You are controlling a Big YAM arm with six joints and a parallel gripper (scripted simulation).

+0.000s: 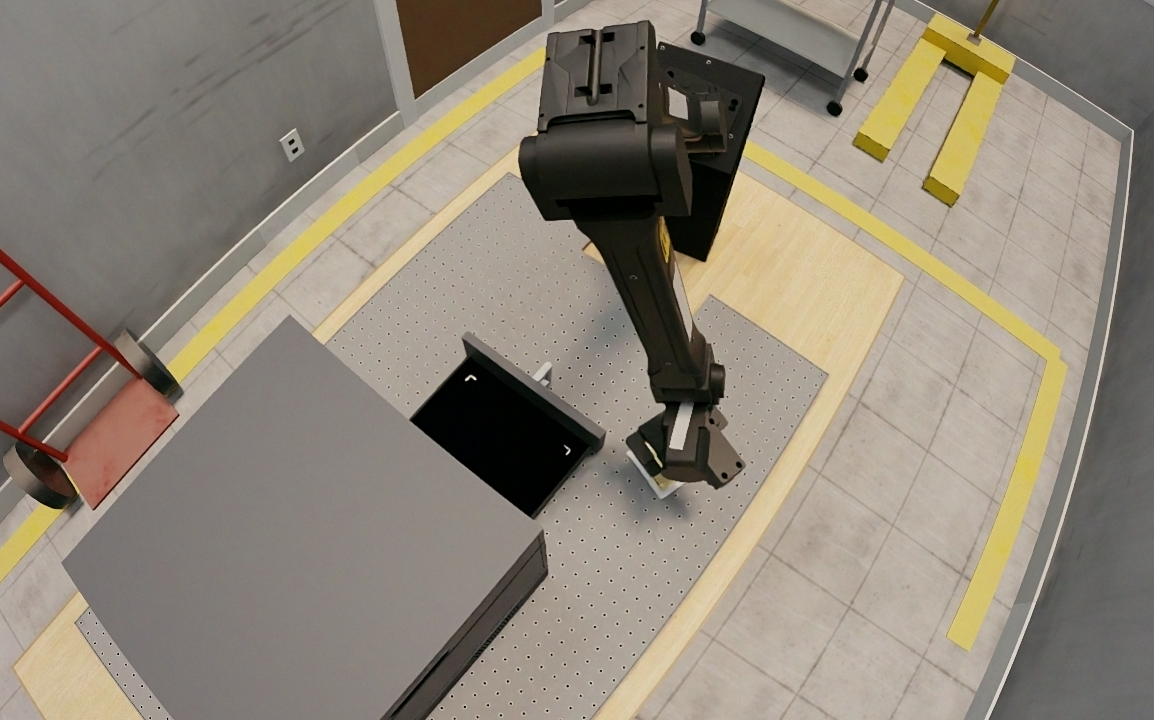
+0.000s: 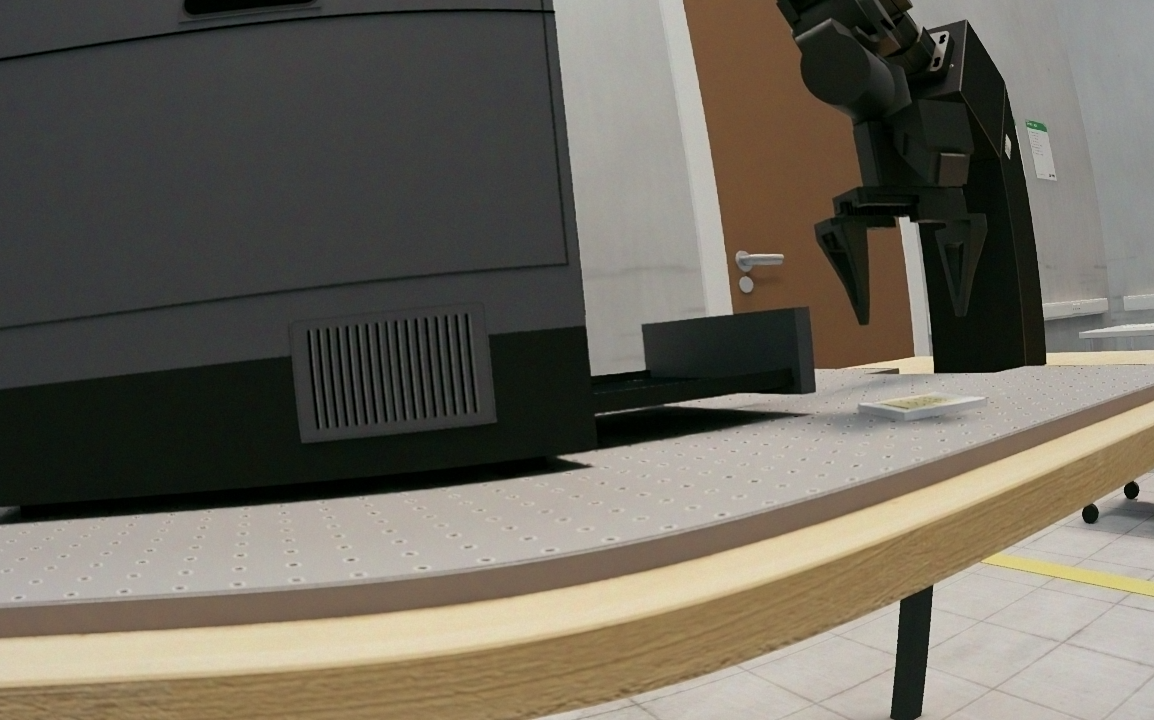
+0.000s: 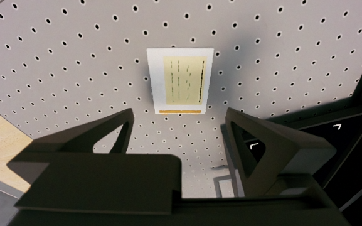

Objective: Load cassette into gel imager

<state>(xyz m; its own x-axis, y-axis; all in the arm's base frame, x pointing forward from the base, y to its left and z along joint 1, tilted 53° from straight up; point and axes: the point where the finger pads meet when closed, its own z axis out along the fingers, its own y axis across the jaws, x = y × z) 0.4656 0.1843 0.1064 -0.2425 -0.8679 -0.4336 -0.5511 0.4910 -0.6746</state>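
The finished cassette lies 10 mm to the right of my hand and 70 mm below it. From my hand the other things lie so: drawer (140 mm ahead, 250 mm to the right, 30 mm below).
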